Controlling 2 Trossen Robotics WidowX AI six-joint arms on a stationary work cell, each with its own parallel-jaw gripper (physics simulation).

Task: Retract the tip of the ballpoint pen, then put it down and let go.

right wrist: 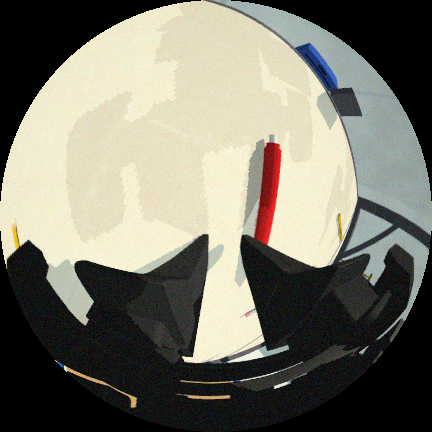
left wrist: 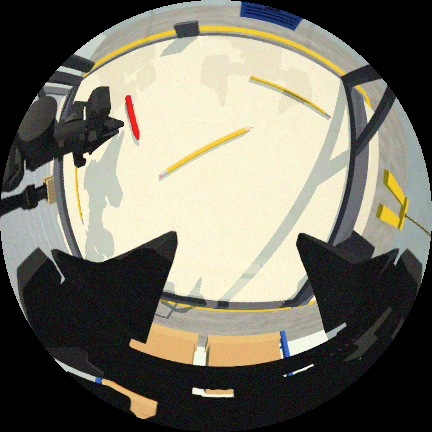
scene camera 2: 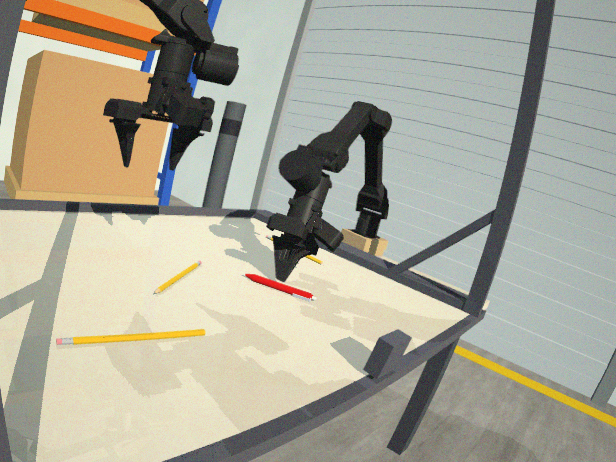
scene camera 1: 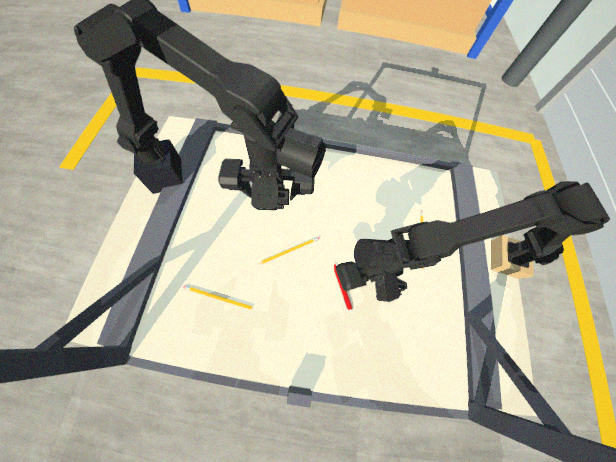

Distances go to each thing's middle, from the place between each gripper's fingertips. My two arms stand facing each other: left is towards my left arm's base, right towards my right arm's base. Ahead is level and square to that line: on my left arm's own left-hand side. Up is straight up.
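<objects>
Red ballpoint pen (right wrist: 271,156): my right gripper 30 mm past it, 30 mm to the right of it. From my right hand: tan block (scene camera 1: 499,246), 20 mm above, 180 mm ahead, 460 mm to the right; small grey block (scene camera 2: 389,348), 30 mm above, 290 mm behind, 80 mm to the left. By its middle, red ballpoint pen nearer to my right gripper than to my left hand.
From my left hand: red ballpoint pen, 160 mm below, 130 mm behind, 220 mm to the right; small grey block, 130 mm below, 390 mm behind, 170 mm to the right; tan block, 140 mm below, 70 mm ahead, 710 mm to the right. Going by their middles, tan block farthest from my left hand of the things named here.
</objects>
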